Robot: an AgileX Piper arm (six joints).
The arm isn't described. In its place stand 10 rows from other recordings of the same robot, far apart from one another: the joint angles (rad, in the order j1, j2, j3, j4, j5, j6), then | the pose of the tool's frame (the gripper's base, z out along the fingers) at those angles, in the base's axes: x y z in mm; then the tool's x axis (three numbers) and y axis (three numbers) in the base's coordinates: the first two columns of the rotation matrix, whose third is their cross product.
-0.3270 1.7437 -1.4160 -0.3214 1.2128 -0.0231 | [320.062, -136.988, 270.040, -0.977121, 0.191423, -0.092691, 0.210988, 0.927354, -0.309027]
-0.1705 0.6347 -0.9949 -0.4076 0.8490 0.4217 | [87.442, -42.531, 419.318, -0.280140, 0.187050, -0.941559, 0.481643, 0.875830, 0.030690]
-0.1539 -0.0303 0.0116 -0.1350 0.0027 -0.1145 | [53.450, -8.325, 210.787, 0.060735, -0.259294, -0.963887, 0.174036, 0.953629, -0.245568]
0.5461 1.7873 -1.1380 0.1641 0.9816 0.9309 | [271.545, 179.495, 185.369, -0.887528, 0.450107, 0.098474, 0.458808, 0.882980, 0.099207]
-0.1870 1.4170 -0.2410 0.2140 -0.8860 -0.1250 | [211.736, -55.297, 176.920, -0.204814, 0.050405, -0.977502, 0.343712, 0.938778, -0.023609]
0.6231 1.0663 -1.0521 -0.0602 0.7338 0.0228 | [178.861, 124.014, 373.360, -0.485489, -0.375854, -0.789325, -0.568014, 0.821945, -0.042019]
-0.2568 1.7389 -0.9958 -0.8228 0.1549 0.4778 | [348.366, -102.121, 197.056, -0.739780, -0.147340, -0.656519, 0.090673, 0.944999, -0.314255]
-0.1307 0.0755 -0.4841 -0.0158 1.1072 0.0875 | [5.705, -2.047, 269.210, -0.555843, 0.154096, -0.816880, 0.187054, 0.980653, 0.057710]
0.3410 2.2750 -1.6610 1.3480 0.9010 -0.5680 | [430.020, 226.425, 164.130, -0.972686, 0.070297, -0.221225, -0.160196, 0.486413, 0.858918]
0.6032 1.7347 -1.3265 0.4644 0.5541 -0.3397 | [308.170, 238.323, 272.023, -0.647443, -0.371684, -0.665333, -0.643318, 0.734602, 0.215640]
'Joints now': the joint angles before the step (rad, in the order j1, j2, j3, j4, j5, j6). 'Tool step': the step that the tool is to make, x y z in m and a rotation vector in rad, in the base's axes. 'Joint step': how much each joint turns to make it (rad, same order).
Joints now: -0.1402 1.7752 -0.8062 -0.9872 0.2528 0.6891
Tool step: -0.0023 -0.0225 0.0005 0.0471 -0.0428 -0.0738
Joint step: -0.0851 0.0020 -0.0019 0.0241 -0.0593 0.0016
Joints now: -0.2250 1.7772 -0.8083 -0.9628 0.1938 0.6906
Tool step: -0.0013 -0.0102 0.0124 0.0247 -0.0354 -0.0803
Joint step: -0.0318 -0.0304 -0.0175 0.1109 0.0177 -0.0541
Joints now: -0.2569 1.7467 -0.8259 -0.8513 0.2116 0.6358
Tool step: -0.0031 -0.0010 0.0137 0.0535 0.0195 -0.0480
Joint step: -0.0108 -0.0389 -0.0280 0.3320 0.0730 -0.2811
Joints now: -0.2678 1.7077 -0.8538 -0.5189 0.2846 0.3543
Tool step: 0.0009 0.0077 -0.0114 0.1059 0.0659 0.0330
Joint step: -0.0017 0.0331 -0.0128 0.3651 0.0402 -0.3446
